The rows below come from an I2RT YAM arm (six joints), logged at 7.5 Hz.
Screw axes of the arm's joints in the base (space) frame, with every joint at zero. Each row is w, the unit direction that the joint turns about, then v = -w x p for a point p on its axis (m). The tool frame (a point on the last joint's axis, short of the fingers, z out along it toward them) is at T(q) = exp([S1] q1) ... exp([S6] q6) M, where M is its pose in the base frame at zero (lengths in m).
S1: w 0 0 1 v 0 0 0
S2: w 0 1 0 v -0.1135 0 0.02
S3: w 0 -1 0 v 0.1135 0 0.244
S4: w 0 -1 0 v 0.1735 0 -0.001
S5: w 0 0 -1 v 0 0.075 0
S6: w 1 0 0 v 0 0.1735 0
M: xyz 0.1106 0 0.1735 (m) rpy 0 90 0 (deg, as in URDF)
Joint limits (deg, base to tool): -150..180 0..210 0..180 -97..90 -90..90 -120..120
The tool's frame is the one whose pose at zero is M.
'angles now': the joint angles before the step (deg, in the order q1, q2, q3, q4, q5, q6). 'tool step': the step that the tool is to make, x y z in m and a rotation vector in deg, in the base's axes. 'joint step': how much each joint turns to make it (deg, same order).
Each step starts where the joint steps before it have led.
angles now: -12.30, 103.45, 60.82, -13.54, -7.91, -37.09
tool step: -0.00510, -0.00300, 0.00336, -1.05, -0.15, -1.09
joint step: -0.53, -1.32, -0.88, -0.08, 1.14, -0.09
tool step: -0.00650, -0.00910, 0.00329, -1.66, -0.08, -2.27
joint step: -1.49, -1.32, -0.88, 0.00, 1.76, -0.26
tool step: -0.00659, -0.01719, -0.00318, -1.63, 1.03, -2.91
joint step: -2.81, 0.09, -0.52, -0.01, 1.58, -0.96
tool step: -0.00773, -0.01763, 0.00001, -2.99, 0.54, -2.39
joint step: -2.90, -0.44, -0.62, 0.54, 2.20, -2.11
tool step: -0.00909, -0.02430, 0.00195, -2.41, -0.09, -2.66
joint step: -4.13, -0.26, -0.09, 0.78, 0.96, -2.47
